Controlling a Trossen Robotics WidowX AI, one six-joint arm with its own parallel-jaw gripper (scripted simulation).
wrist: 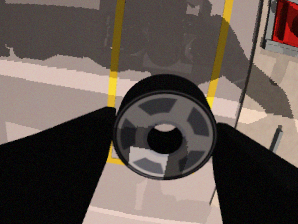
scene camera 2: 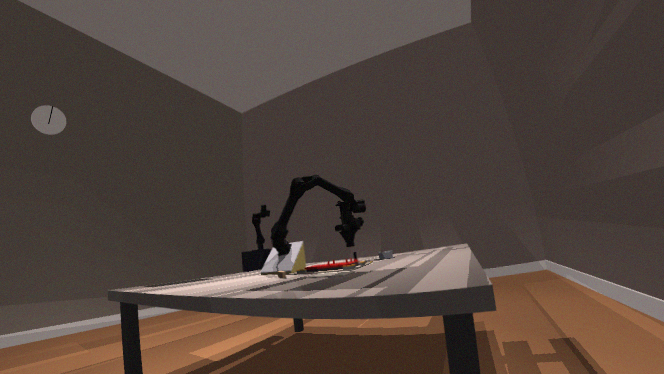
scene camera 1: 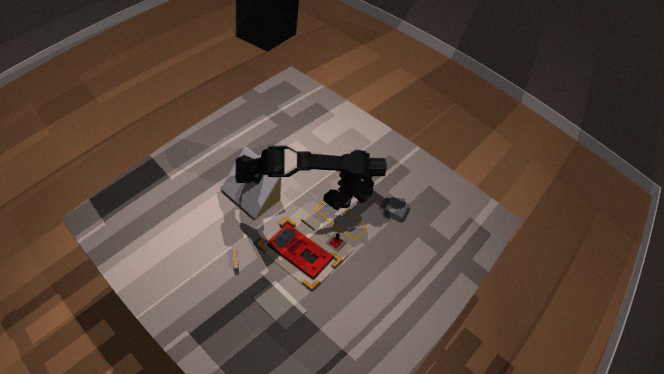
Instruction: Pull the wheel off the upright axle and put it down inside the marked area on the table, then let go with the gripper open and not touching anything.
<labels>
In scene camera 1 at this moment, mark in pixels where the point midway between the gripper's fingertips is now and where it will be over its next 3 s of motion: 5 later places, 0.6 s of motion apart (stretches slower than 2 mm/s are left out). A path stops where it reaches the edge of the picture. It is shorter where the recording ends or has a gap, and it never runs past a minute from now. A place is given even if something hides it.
The gripper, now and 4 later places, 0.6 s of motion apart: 345,202; 341,215; 341,214; 329,196; 321,190
</labels>
